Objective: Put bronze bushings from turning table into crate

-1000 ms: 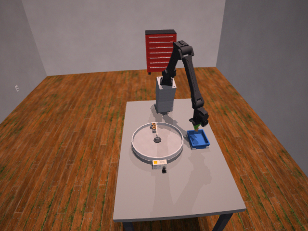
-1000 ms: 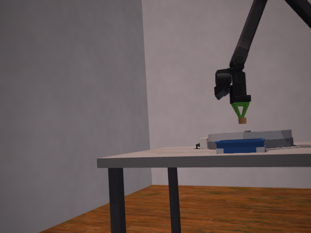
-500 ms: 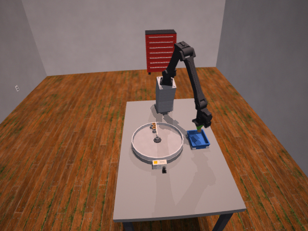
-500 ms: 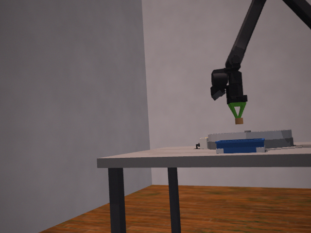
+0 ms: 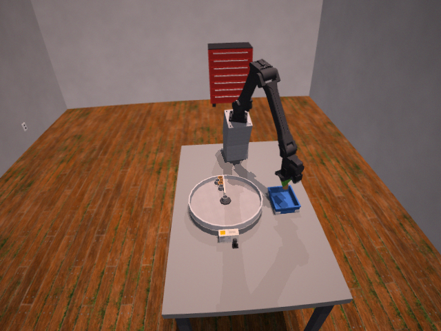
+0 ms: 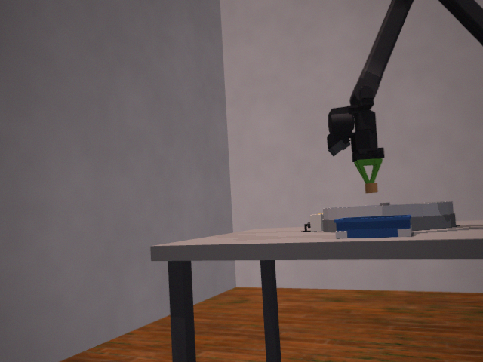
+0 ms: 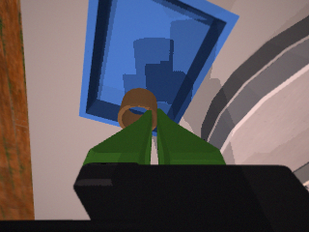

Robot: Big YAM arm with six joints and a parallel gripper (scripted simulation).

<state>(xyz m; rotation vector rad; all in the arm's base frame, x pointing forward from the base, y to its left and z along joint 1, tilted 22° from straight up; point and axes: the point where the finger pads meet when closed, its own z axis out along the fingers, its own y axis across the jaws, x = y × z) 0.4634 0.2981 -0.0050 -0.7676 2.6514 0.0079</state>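
My hand is 10 mm past the blue crate, 10 mm to the right of it and 120 mm above it. From my hand the other things lie so: turning table: 70 mm ahead, 330 mm to the right, 90 mm below.
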